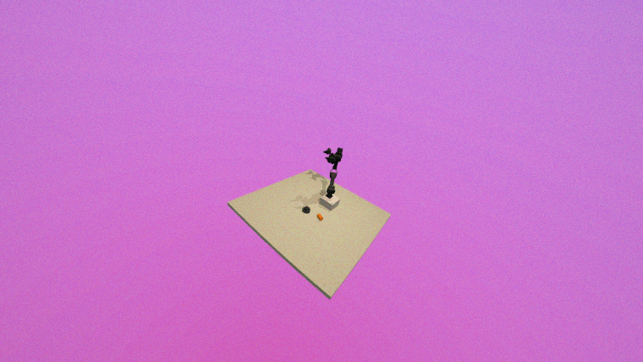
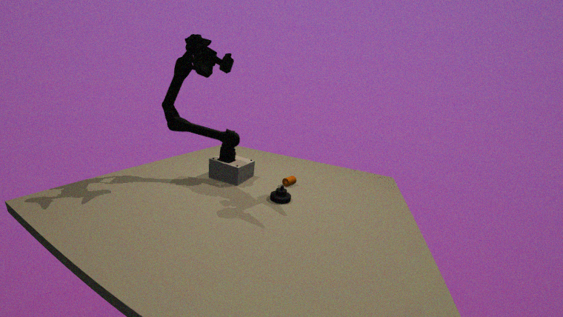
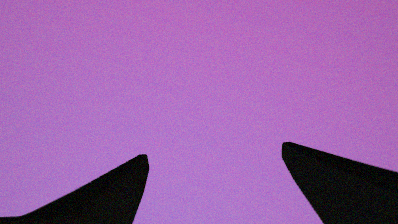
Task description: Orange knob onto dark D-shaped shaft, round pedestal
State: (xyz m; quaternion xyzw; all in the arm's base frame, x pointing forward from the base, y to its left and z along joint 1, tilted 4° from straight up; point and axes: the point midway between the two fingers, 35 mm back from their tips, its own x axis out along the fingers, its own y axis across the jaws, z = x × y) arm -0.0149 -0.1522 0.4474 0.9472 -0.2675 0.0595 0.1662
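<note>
Right now the orange knob is 250 mm ahead of my gripper tip, 250 mm to the left of it and 530 mm below it. Round my gripper tip: round dark pedestal 260 mm ahead, 80 mm to the left, 520 mm below.
</note>
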